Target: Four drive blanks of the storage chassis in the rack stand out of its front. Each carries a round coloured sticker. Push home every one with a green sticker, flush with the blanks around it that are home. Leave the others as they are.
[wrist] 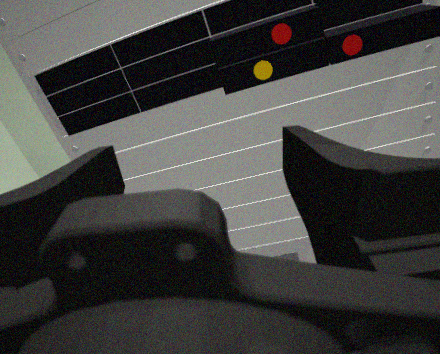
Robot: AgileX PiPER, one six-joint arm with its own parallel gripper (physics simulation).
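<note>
Dark drive blanks of the storage chassis run slanting across the top of the wrist view. One blank with a red sticker (pixel 281 33) stands out of the front, its upper edge showing. Below it a blank with a yellow sticker (pixel 263 70) stands out, with a step at its lower left corner. To their right another blank with a red sticker (pixel 352 45) stands out, its top face visible. A green sticker does not show; the top row is cut off by the upper edge at the right. My gripper (pixel 199 157) is open, with no thing between its fingers, which appear below the blanks.
Several flush blanks (pixel 90 60) without stickers fill the left of the chassis. Light grey rack panels (pixel 250 145) with thin bright seams lie below. Screws (pixel 428 86) line the right side. A pale green wall (pixel 15 115) shows at the left.
</note>
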